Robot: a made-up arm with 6 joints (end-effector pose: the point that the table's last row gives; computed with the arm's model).
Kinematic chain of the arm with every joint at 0, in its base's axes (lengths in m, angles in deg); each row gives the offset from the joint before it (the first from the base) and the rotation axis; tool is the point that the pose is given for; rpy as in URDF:
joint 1: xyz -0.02 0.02 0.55 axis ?
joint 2: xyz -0.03 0 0.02 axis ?
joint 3: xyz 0 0 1.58 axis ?
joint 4: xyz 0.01 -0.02 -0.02 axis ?
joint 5: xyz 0.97 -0.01 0 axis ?
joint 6: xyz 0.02 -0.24 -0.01 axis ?
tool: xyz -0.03 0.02 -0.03 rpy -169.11 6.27 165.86
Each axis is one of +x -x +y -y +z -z.
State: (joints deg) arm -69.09 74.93 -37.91 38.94 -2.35 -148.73
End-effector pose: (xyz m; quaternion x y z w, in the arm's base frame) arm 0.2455 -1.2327 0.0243 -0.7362 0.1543 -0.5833 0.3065
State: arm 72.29 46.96 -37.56 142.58 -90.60 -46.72
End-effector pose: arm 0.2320 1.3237 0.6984 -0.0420 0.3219 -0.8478 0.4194
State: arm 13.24 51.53 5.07 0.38 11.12 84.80
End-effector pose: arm 1.8413 0.1515 0.8092 0.2385 -0.6392 0.7311 0.0030
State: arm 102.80 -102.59 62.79 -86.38 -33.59 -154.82
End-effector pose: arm 0.5858 -2.3620 0.7387 0.7534 0.4267 0.2210 0.4488
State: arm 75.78 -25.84 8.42 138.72 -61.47 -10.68
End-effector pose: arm -0.1626 0.0413 2.6345 0.4115 0.6317 -0.5157 0.4070
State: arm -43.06 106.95 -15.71 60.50 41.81 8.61
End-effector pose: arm 0.6539 -0.8412 -0.8226 0.2069 -0.8561 0.0560 0.4702
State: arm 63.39 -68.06 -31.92 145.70 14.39 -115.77
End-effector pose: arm -0.5283 -0.5895 1.8068 -0.3649 0.8181 -0.1316 0.4245
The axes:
joint 1: +z
joint 2: +y
joint 3: -y
joint 4: -x
joint 5: -y
joint 6: -x

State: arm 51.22 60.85 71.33 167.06 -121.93 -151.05
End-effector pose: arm 1.2654 1.9797 1.5639 0.2677 0.4805 0.3761 0.7456
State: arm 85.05 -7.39 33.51 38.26 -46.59 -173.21
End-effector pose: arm 0.2296 0.4080 2.9074 0.1295 -0.3756 -0.7448 0.5361
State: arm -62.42 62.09 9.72 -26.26 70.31 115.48
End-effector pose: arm 0.5951 -1.7402 0.4275 -0.4854 -0.2843 0.7133 0.4181
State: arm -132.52 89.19 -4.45 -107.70 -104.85 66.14
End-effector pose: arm -0.8048 -0.8992 -0.3313 0.3134 0.5165 0.6937 0.3921
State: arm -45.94 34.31 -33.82 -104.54 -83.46 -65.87
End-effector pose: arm 0.7003 -0.6889 0.8847 -0.0656 0.2751 -0.8893 0.3594
